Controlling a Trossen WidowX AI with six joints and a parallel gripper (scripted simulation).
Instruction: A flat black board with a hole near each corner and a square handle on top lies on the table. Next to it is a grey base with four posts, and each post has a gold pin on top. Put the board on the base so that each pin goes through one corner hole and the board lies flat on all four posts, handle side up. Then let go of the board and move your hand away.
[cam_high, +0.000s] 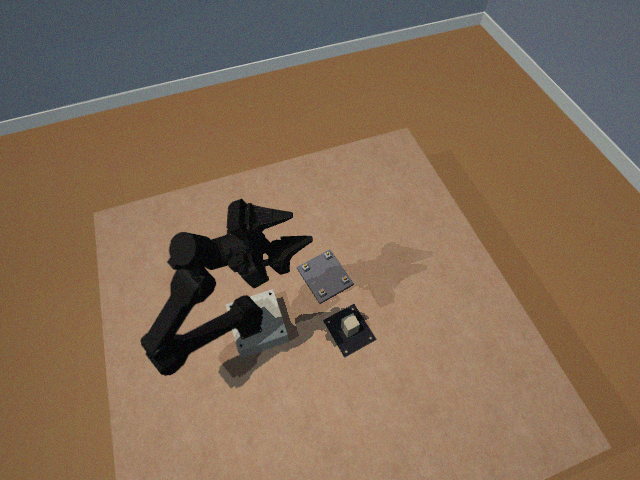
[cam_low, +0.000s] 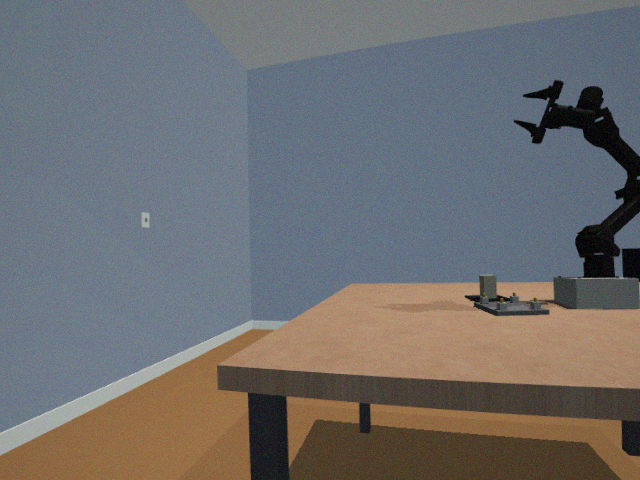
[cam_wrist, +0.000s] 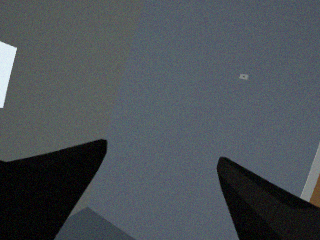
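Now: gripper tip 11 cm short of the flat black board, 3 cm to the left of it and 61 cm above it. Also, from my gripper tip: grey base 12 cm ahead, 17 cm to the left, 62 cm below.
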